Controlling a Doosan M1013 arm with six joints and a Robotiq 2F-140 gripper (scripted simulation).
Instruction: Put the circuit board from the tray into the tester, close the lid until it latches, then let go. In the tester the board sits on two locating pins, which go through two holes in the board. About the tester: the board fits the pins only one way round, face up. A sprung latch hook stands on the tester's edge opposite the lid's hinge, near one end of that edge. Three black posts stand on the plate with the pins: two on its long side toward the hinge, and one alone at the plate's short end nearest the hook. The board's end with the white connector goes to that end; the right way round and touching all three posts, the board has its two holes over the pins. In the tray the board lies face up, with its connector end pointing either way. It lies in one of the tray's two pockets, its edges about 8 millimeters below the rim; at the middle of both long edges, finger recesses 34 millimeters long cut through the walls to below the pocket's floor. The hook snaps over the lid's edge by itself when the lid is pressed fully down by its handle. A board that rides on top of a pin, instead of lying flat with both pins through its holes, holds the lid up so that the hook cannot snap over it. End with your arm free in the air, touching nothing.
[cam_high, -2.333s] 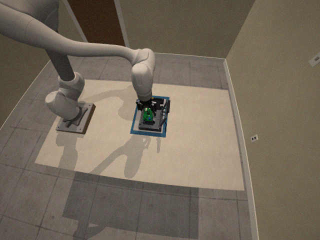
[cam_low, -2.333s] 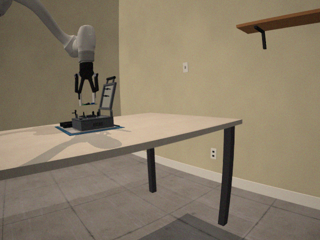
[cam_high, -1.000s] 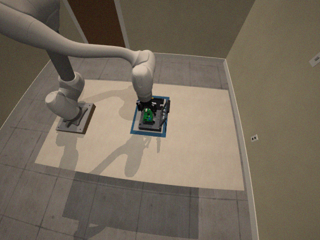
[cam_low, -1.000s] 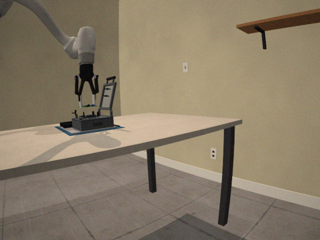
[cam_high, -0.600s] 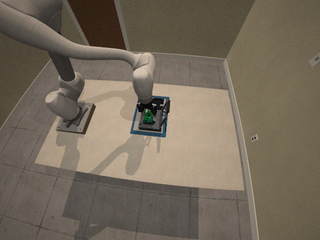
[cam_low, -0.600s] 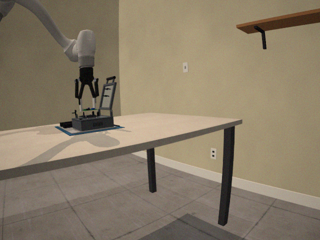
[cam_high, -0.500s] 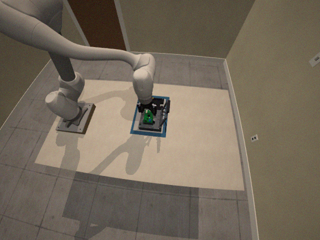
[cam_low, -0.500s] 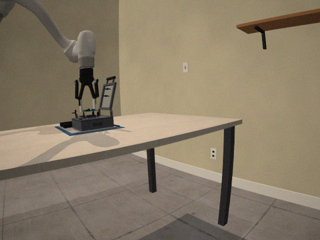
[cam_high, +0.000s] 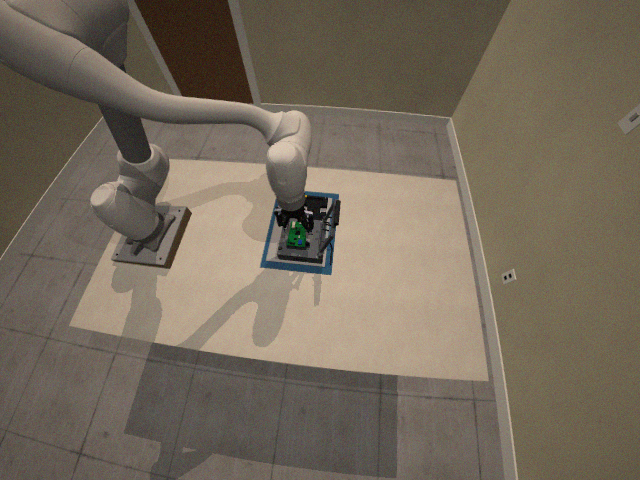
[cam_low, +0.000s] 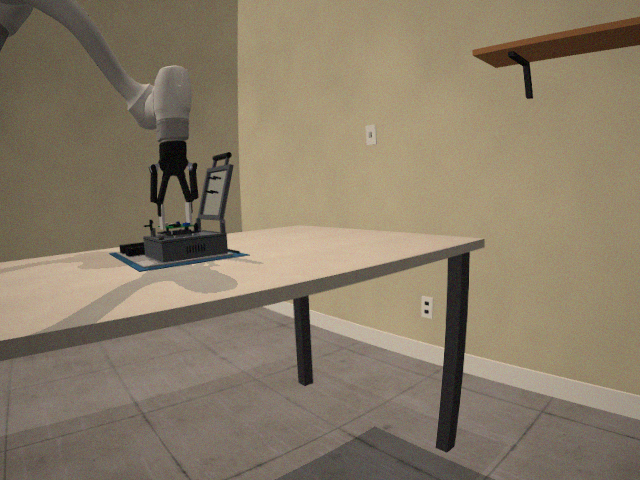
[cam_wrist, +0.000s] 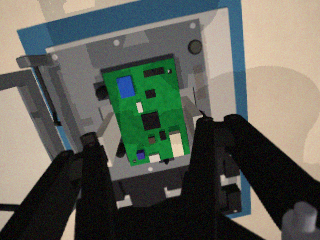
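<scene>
The pin plate lies 1 cm ahead of my hand, 1 cm to the left of it and 4 cm below it. From my hand the other things lie so: latch hook: 7 cm behind, 5 cm to the left, 2 cm below; then tester: 3 cm ahead, 4 cm to the left, 1 cm above; then tester lid: 12 cm ahead, 2 cm to the left, 7 cm above.
</scene>
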